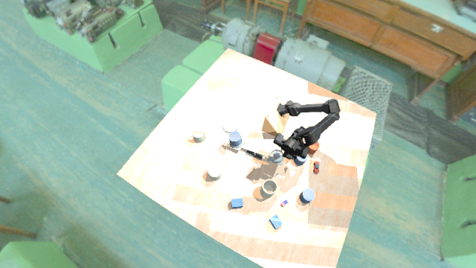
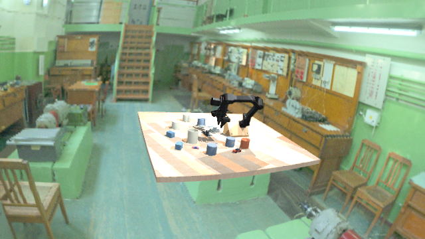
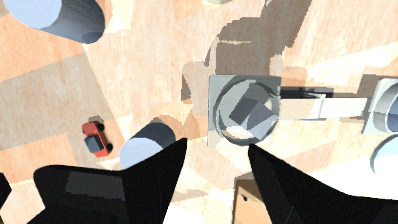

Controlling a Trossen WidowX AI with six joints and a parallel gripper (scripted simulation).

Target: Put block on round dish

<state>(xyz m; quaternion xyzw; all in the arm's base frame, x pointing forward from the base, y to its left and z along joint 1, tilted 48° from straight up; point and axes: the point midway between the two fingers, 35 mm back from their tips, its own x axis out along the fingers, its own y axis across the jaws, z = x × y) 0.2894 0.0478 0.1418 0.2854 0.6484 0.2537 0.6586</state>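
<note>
The round dish is 80 mm behind my gripper tip, 390 mm to the right of it and 120 mm below it. The rest, counted from my gripper tip: beige cup (210 mm ahead, 10 mm to the right, 80 mm below); balance beam (20 mm ahead, 160 mm to the right, 80 mm below); red toy car (60 mm behind, 210 mm to the left, 110 mm below).
</note>
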